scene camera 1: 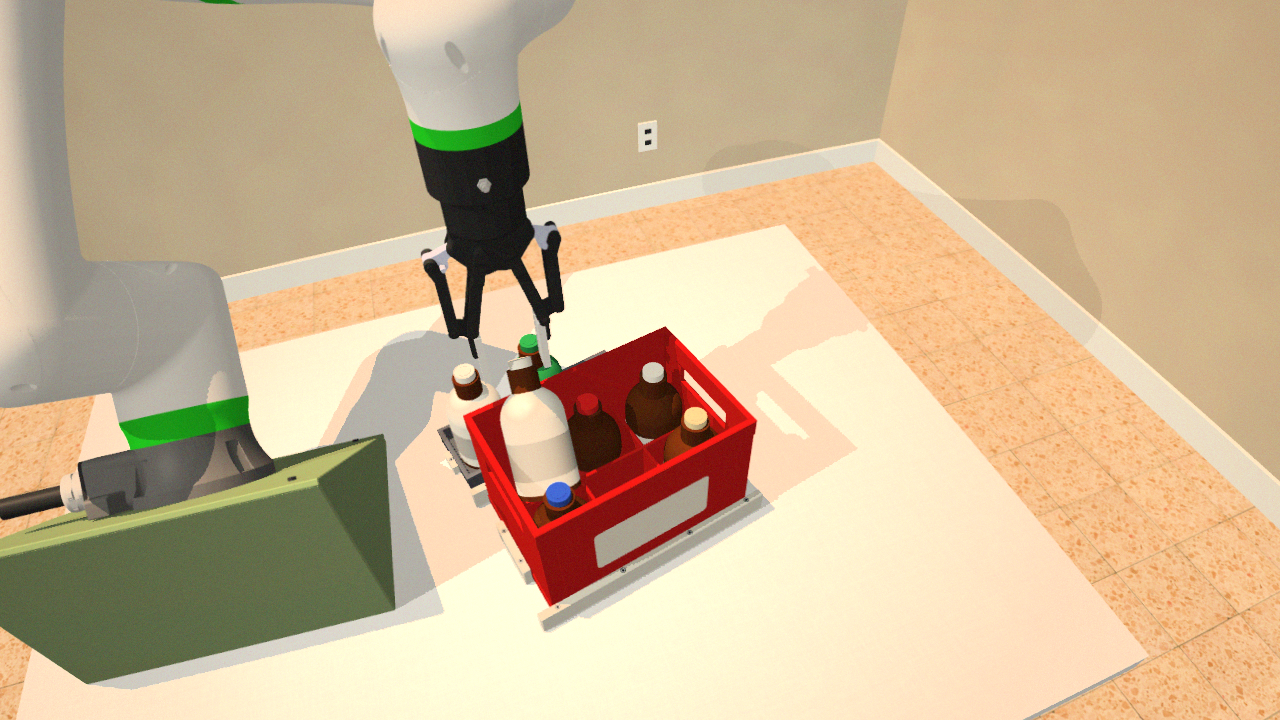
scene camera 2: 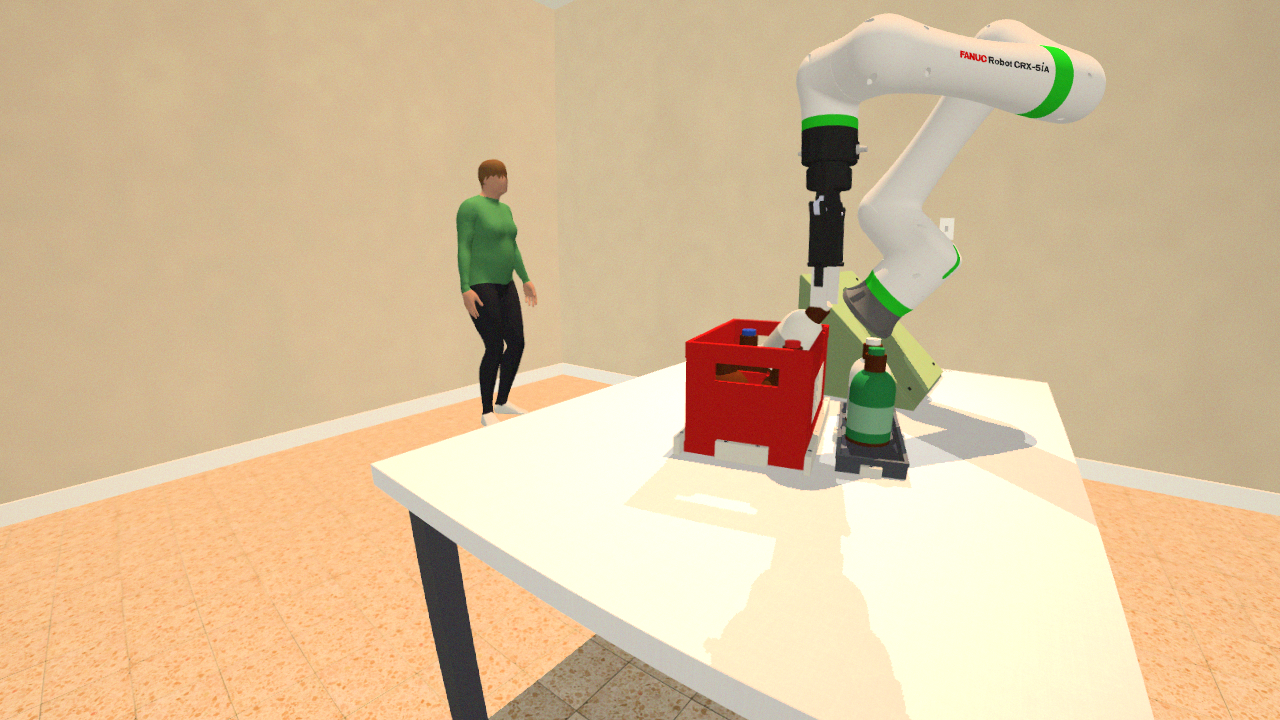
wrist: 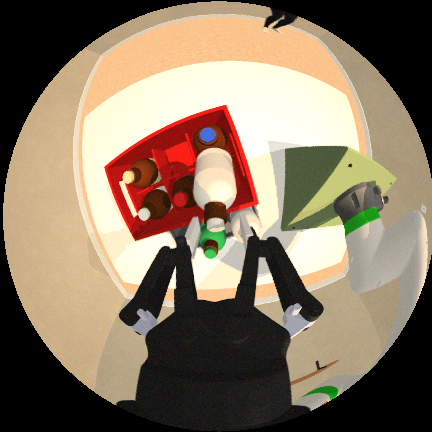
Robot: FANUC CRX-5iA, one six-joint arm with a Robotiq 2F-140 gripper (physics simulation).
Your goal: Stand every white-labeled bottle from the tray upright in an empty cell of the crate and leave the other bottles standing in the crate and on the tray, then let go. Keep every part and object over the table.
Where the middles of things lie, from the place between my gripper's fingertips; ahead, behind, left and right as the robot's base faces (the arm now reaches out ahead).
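Green bottle (scene camera 2: pixel 872 394): 14 cm below my hand, 4 cm ahead of it, 10 cm to the left of it. Cream bottle (scene camera 1: pixel 695 429): 13 cm below my hand, 17 cm ahead of it and 11 cm to the right of it; going by their middles, it is the farthest from my hand of the things named here. Blue-capped brown bottle (scene camera 1: pixel 559 499): 13 cm below my hand, 1 cm behind it, 14 cm to the right of it.
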